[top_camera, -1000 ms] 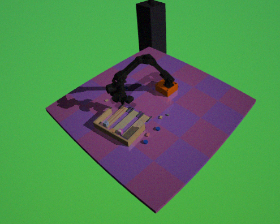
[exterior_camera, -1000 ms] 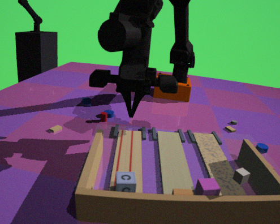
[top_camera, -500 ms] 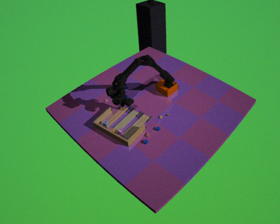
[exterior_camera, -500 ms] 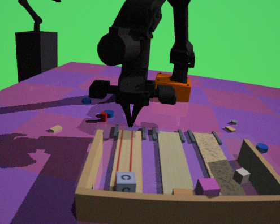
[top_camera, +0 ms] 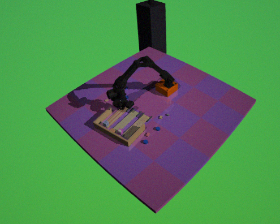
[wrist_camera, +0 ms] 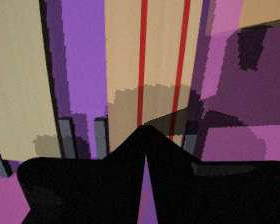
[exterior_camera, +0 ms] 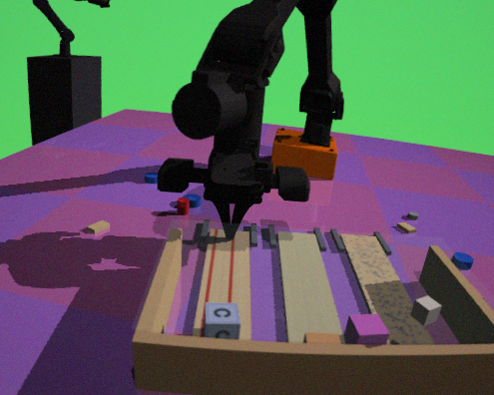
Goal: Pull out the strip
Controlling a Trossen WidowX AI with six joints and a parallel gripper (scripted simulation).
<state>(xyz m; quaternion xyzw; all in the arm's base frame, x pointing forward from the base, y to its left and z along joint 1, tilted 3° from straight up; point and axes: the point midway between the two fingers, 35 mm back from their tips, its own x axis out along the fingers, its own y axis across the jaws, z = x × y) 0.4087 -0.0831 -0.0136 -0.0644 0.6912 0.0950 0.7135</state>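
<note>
Now: the red-lined strip 9 cm ahead of my gripper tip and 2 cm to the left of it. Round my gripper tip: grey cube 21 cm to the left, 19 cm ahead, 7 cm above.
</note>
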